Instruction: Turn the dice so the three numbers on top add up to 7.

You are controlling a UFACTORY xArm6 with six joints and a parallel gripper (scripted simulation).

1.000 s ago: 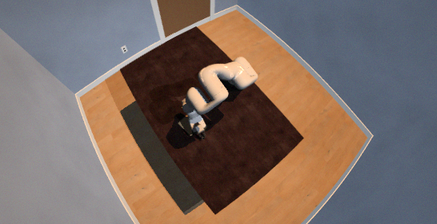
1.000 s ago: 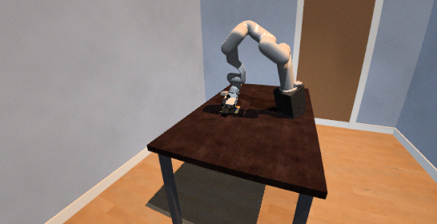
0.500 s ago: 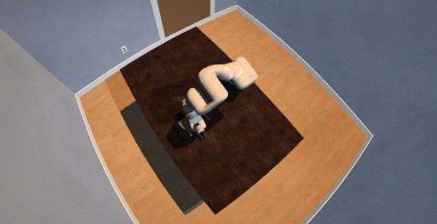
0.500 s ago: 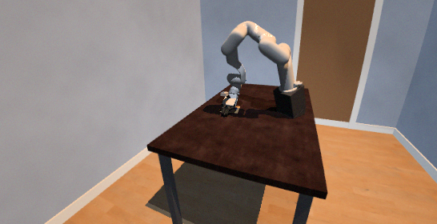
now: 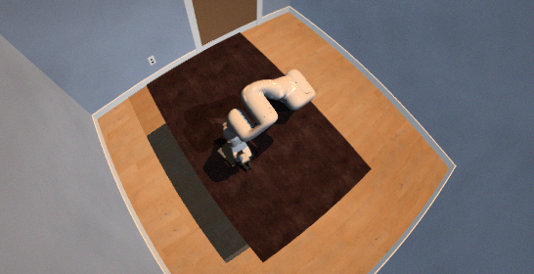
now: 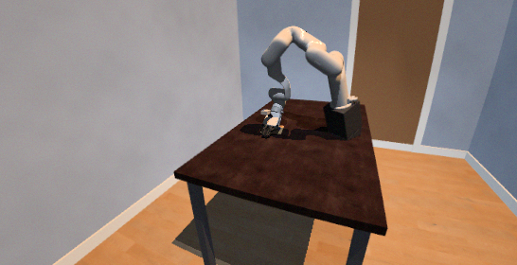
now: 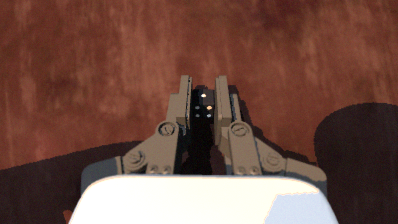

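The black die is 20 mm below my hand and 10 mm to the left of it. From my hand the other things lie so: mat 130 mm to the right, 20 mm below, 10 mm ahead; then blue die 140 mm to the right, 40 mm behind, 10 mm below; then yellow die 130 mm to the right, 10 mm below, 10 mm ahead.
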